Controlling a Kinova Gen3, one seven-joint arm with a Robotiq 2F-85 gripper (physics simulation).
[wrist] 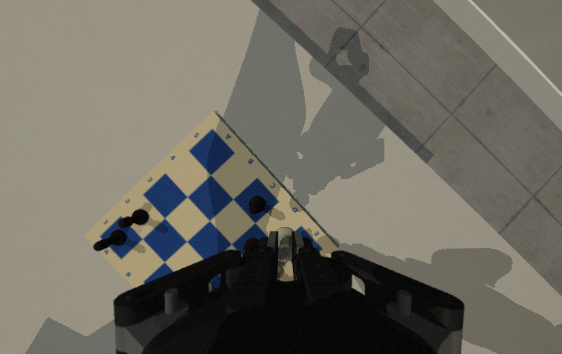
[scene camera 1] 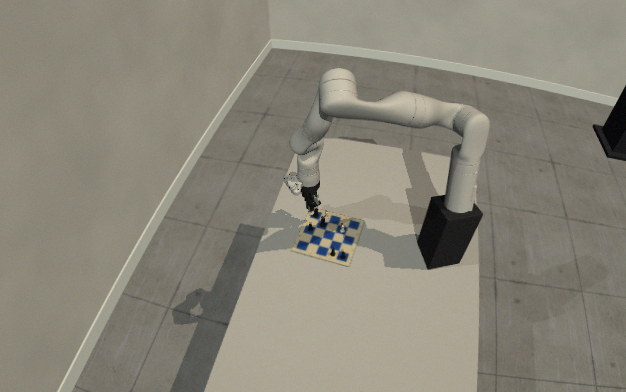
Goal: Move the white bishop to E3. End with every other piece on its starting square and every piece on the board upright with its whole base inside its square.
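Pixels of known places: gripper, fingertip midpoint: (wrist: pixel 284 243) (scene camera 1: pixel 310 209); arm's base at its link origin: (scene camera 1: pixel 457 204).
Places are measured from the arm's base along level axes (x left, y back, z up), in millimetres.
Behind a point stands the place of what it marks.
Observation:
My gripper (scene camera 1: pixel 313 209) @(x -47, y -499, z -189 mm) (wrist: pixel 284 243) @(x -47, y -499, z -189 mm) is shut on a pale piece, the white bishop (wrist: pixel 285 252) @(x -48, y -498, z -173 mm), and holds it above the far left corner of the board (scene camera 1: pixel 346 263) @(x 114, y -335, z -263 mm) (wrist: pixel 216 119) @(x 87, y -536, z -263 mm). The bishop's base hangs near the fingertips; its lower clearance is hard to tell. A black piece (scene camera 1: pixel 310 227) @(x -10, y -491, z -250 mm) (wrist: pixel 257 204) @(x -11, y -497, z -241 mm) stands on C5. Another black piece (scene camera 1: pixel 323 223) @(x -39, y -447, z -250 mm) stands on D4, and a black piece (scene camera 1: pixel 316 213) @(x -78, y -482, z -246 mm) is at E5, close to the fingertips. A white piece (scene camera 1: pixel 342 228) @(x -23, y -372, z -243 mm) stands on D2. E3 is hidden by the gripper in the wrist view.
Two black pieces stand at A1 (scene camera 1: pixel 343 255) @(x 92, y -350, z -249 mm) (wrist: pixel 118 237) @(x 87, y -357, z -256 mm) and A2 (scene camera 1: pixel 333 252) @(x 86, y -387, z -248 mm) (wrist: pixel 140 217) @(x 81, y -394, z -255 mm). A small pale piece (scene camera 1: pixel 326 214) @(x -77, y -443, z -241 mm) shows near E4. The black robot base (scene camera 1: pixel 449 235) @(x 76, y -11, z -69 mm) stands right of the board.

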